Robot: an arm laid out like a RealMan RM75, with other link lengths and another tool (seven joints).
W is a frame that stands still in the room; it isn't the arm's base.
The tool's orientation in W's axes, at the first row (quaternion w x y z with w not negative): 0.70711 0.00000 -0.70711 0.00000
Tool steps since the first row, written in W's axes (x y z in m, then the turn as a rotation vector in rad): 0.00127 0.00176 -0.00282 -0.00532 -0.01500 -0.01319; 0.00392 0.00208 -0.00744 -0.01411 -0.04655 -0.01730; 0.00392 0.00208 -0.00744 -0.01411 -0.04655 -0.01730; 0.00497 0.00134 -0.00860 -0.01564 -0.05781 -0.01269; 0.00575 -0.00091 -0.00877 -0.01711 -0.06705 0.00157; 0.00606 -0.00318 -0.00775 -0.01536 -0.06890 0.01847; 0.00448 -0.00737 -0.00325 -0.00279 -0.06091 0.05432
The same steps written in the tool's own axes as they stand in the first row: -0.00282 0.00176 -0.00127 -0.01319 -0.01500 0.00532; -0.00744 0.00208 -0.00392 -0.01730 -0.04655 0.01411; -0.00744 0.00208 -0.00392 -0.01730 -0.04655 0.01411; -0.00860 0.00134 -0.00497 -0.01269 -0.05781 0.01564; -0.00877 -0.00091 -0.00575 0.00157 -0.06705 0.01711; -0.00775 -0.00318 -0.00606 0.01847 -0.06890 0.01536; -0.00325 -0.00737 -0.00448 0.05432 -0.06091 0.00279
